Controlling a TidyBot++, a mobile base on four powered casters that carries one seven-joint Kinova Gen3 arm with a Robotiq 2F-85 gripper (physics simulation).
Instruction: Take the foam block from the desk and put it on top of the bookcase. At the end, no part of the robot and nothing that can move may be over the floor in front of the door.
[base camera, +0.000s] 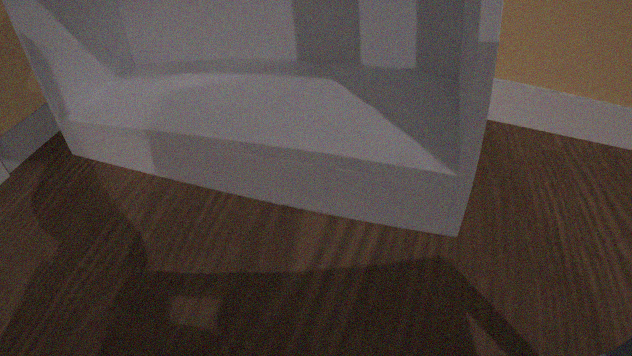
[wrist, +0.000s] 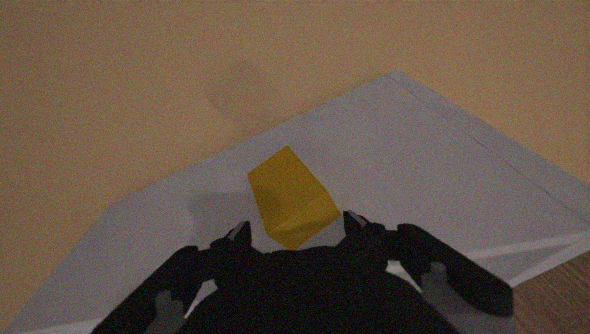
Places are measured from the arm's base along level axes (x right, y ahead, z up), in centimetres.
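Where they show: gripper, between the fingertips: (wrist: 297, 226).
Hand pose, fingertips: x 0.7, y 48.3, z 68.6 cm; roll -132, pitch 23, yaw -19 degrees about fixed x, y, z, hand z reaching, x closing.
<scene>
After its pixels a point has its place.
The yellow foam block (wrist: 295, 195) {x 2.2, y 49.5, z 70.8 cm} lies on the white top of the bookcase (wrist: 400, 150) {x 13.9, y 50.2, z 66.3 cm} in the wrist view, turned at an angle, with its near end between and just beyond the fingertips. My gripper (wrist: 297, 226) {x 0.7, y 48.3, z 68.6 cm} is open, its black fingers apart on either side of the block's near end and not gripping it. In the base camera view the lower part of the white bookcase (base camera: 300, 175) {x -2.1, y 45.3, z -33.7 cm} stands on the wood floor. The desk and the door do not show in these views.
A tan wall (wrist: 150, 75) {x -8.6, y 82.6, z 83.9 cm} (base camera: 565, 50) {x 47.1, y 61.9, z -22.3 cm} stands behind the bookcase. A white baseboard (base camera: 555, 112) {x 47.4, y 60.3, z -34.9 cm} runs along the wall at the right. The wood floor (base camera: 550, 210) {x 34.8, y 39.9, z -39.7 cm} (wrist: 560, 300) {x 59.2, y 25.0, z -39.7 cm} lies in front of and beside the bookcase, with dark shadows across it.
</scene>
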